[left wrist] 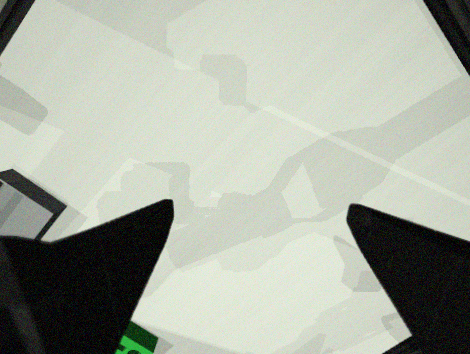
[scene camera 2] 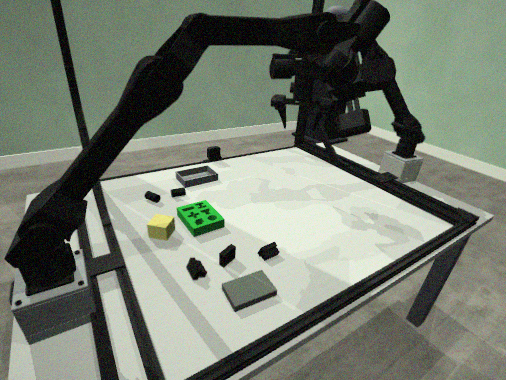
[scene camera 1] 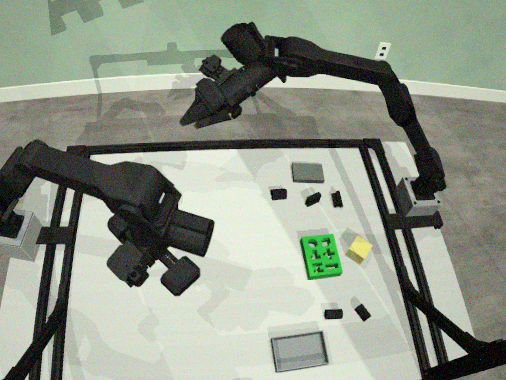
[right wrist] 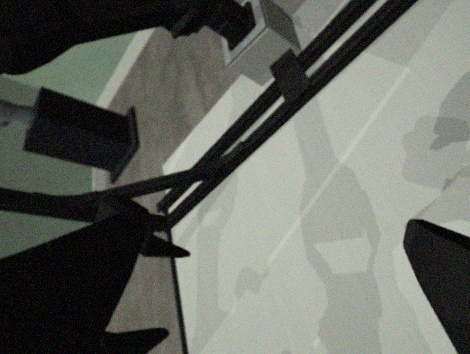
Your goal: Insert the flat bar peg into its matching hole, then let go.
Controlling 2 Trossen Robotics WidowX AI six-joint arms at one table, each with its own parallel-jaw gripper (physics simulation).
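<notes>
A black flat bar peg [scene camera 1: 313, 199] [scene camera 2: 227, 255] stands between two other black pegs on the white table. The green hole block [scene camera 1: 320, 239] [scene camera 2: 196, 231] lies apart from it, its corner showing in the left wrist view [left wrist: 145, 344]. Its slot-shaped hole [scene camera 1: 331, 266] [scene camera 2: 188, 208] shows as a narrow dark opening. My left gripper [scene camera 1: 155, 270] [left wrist: 259, 209] is open and empty, high above the table and well away from the peg. My right gripper [scene camera 1: 190, 124] [right wrist: 273, 227] is open and empty, held high, beyond the table's edge in scene camera 1.
Other black pegs [scene camera 1: 279, 194] [scene camera 1: 337, 199] [scene camera 1: 333, 314] [scene camera 1: 362, 312] lie around the block. A yellow cube [scene camera 1: 359, 249] [scene camera 2: 161, 227] is beside it. A grey slab [scene camera 1: 308, 172] [scene camera 2: 249, 290] and a grey tray [scene camera 1: 273, 354] [scene camera 2: 197, 181] are at opposite ends. Dark rails border the table.
</notes>
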